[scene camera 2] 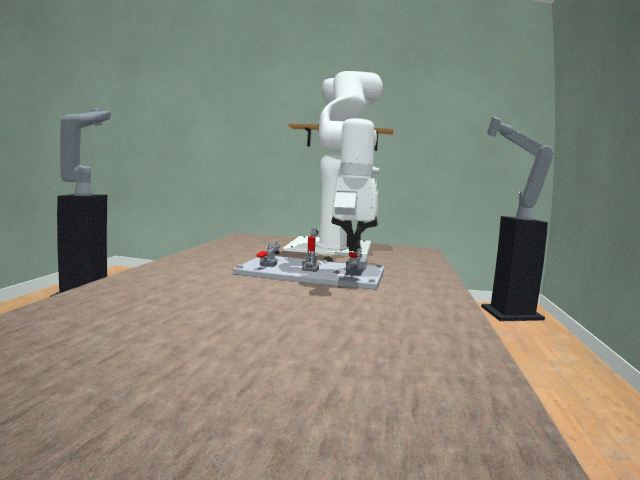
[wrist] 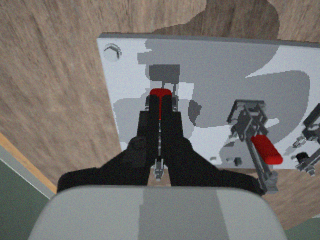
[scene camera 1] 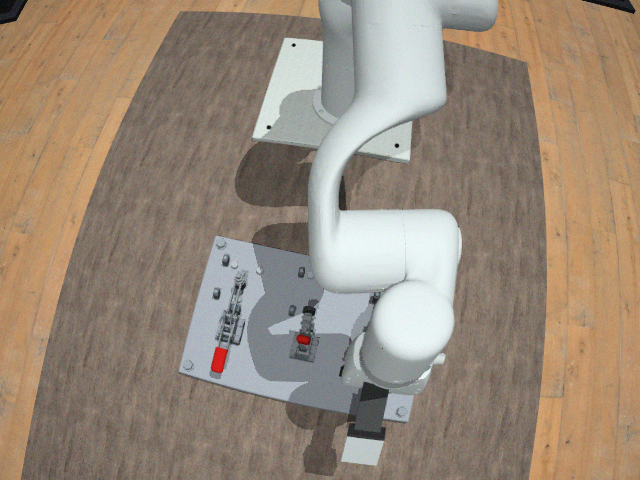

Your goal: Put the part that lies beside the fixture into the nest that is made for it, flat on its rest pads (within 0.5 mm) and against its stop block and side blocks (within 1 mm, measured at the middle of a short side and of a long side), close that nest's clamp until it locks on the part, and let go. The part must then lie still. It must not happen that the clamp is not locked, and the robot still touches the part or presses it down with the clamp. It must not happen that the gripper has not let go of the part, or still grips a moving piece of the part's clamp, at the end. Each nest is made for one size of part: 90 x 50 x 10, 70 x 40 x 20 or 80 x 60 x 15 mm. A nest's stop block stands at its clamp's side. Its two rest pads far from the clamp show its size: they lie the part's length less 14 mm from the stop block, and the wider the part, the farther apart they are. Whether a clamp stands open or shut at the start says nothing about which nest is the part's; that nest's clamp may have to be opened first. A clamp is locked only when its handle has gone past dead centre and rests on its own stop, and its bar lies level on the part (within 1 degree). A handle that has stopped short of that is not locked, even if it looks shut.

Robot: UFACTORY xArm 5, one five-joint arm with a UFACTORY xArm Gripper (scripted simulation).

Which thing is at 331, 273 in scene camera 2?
A grey fixture plate.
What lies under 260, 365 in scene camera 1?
A grey fixture plate.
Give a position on a grey fixture plate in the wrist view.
206, 75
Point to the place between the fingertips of my gripper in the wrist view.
160, 108
